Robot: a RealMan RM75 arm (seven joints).
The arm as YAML. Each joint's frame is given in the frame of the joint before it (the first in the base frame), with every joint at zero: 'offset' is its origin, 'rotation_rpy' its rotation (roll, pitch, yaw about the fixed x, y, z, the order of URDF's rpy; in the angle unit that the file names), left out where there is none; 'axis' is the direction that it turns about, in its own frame. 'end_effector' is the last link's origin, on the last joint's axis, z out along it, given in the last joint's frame.
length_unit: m
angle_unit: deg
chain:
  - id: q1
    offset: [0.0, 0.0, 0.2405]
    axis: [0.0, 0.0, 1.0]
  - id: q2
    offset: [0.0, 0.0, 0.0]
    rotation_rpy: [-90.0, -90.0, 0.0]
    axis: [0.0, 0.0, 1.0]
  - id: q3
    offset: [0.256, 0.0, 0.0]
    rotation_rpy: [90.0, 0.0, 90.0]
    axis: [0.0, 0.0, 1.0]
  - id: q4
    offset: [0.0, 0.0, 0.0]
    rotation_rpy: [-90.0, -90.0, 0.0]
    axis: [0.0, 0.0, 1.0]
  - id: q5
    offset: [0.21, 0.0, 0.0]
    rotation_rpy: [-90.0, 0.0, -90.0]
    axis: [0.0, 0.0, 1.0]
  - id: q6
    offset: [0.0, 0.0, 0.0]
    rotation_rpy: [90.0, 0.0, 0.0]
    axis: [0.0, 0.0, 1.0]
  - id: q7
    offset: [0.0, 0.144, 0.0]
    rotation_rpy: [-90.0, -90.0, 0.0]
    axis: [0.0, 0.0, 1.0]
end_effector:
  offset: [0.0, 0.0, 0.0]
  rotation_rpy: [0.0, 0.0, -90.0]
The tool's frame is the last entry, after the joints.
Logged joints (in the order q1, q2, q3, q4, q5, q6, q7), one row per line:
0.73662, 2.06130, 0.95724, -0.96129, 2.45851, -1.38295, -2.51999
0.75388, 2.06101, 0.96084, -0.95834, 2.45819, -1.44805, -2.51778
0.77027, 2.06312, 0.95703, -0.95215, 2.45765, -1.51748, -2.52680
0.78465, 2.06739, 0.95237, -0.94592, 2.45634, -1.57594, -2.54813
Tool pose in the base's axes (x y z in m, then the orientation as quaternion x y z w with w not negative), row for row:
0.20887, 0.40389, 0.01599, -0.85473, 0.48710, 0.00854, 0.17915
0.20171, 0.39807, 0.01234, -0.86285, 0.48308, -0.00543, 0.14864
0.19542, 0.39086, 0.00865, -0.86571, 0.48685, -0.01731, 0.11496
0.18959, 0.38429, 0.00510, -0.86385, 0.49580, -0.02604, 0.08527
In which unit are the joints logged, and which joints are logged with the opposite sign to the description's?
The joints are logged in radians. Opposite sign: q3, q5, q7.
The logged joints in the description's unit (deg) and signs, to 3 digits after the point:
42.205, 118.104, -54.846, -55.078, -140.862, -79.237, 144.385
43.194, 118.087, -55.052, -54.909, -140.844, -82.967, 144.258
44.133, 118.208, -54.834, -54.554, -140.813, -86.945, 144.775
44.957, 118.453, -54.567, -54.197, -140.738, -90.295, 145.997

